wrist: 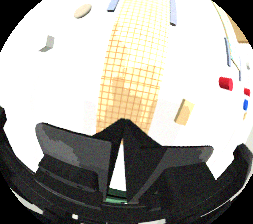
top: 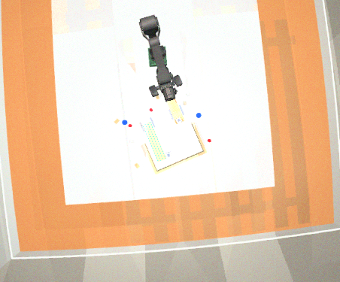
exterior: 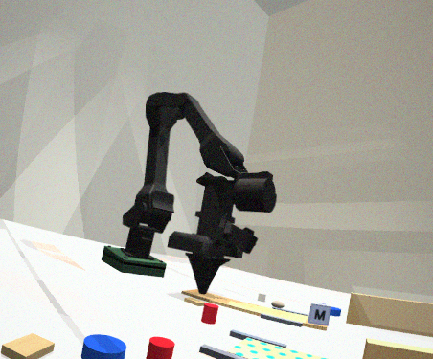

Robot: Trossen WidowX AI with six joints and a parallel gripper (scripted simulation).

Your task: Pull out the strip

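Now: the tan gridded strip 8 cm ahead of my gripper tip and 5 cm to the left of it.
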